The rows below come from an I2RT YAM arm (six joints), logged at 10 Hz.
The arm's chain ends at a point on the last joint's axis. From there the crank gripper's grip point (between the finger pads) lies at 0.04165 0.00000 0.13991 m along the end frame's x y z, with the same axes.
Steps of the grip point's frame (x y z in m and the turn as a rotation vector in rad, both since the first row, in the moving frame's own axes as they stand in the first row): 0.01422, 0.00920, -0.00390, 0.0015, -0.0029, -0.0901; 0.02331, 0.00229, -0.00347, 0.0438, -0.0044, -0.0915; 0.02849, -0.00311, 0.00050, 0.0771, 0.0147, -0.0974; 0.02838, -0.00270, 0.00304, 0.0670, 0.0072, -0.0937; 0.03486, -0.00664, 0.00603, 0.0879, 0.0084, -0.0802
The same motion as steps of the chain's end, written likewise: 0.01480, 0.01314, -0.00402, 0.0015, -0.0029, -0.0901; 0.02438, 0.01219, -0.00343, 0.0438, -0.0044, -0.0915; 0.02717, 0.01177, 0.00170, 0.0771, 0.0147, -0.0974; 0.02800, 0.01058, 0.00379, 0.0670, 0.0072, -0.0937; 0.03432, 0.00899, 0.00707, 0.0879, 0.0084, -0.0802
